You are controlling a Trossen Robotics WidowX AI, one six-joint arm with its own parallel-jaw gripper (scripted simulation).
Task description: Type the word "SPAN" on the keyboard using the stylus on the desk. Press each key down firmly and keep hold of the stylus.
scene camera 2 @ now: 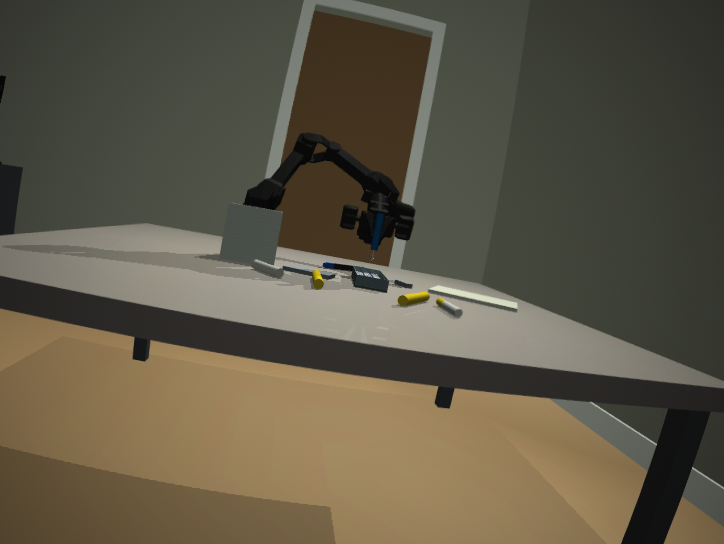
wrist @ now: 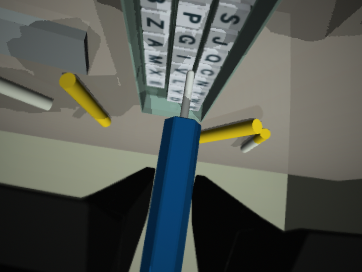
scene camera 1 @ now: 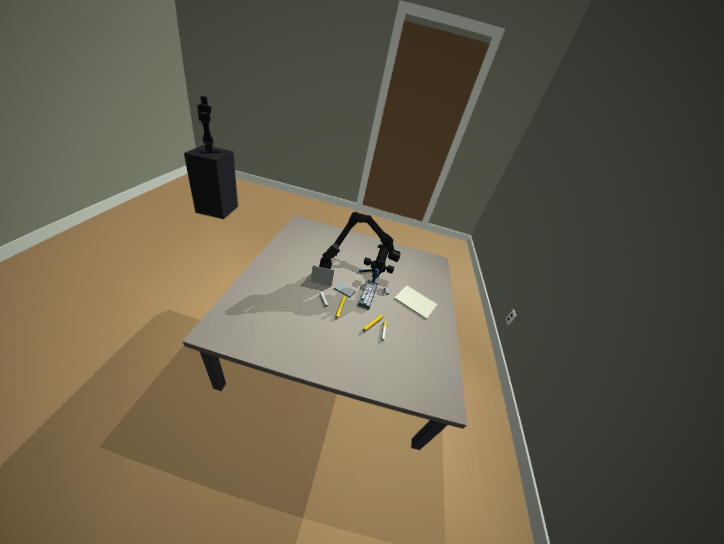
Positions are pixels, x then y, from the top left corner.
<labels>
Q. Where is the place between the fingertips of the gripper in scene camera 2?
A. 376, 239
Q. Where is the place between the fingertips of the gripper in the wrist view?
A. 174, 180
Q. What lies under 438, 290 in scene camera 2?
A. A cream pad.
</labels>
